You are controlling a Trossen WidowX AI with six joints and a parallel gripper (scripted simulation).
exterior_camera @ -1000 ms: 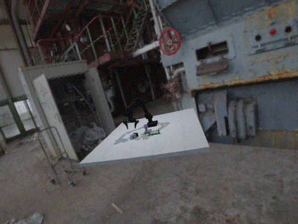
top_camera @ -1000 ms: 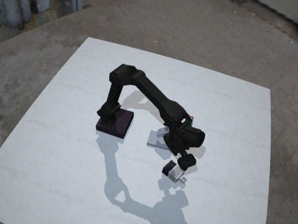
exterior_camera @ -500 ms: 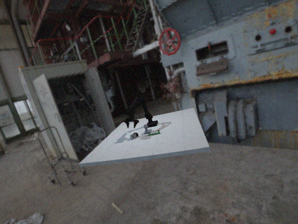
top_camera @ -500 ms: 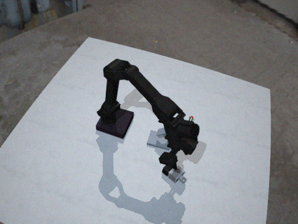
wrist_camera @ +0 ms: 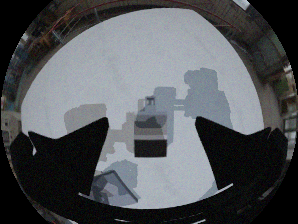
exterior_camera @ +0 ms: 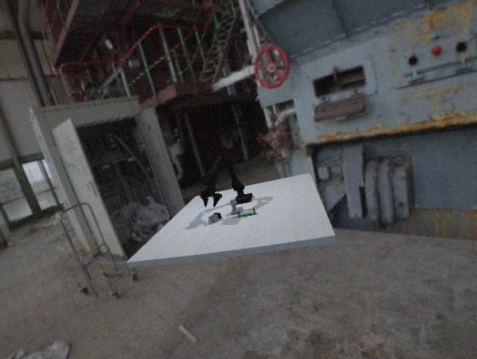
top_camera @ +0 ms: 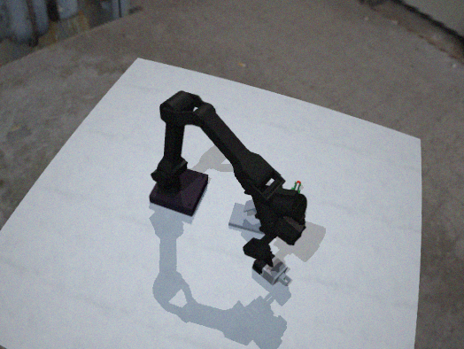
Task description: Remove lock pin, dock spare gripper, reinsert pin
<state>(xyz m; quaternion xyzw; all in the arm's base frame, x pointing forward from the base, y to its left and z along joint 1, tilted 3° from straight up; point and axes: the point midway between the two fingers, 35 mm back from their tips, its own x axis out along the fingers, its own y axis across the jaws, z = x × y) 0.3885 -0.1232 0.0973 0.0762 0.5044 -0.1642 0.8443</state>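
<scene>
My gripper tip is 1 cm past the spare gripper and 10 cm above it. Round my gripper tip: grey mount: 12 cm behind, 15 cm to the left, 7 cm below; green block: 3 cm behind, 26 cm to the left, 10 cm below.
</scene>
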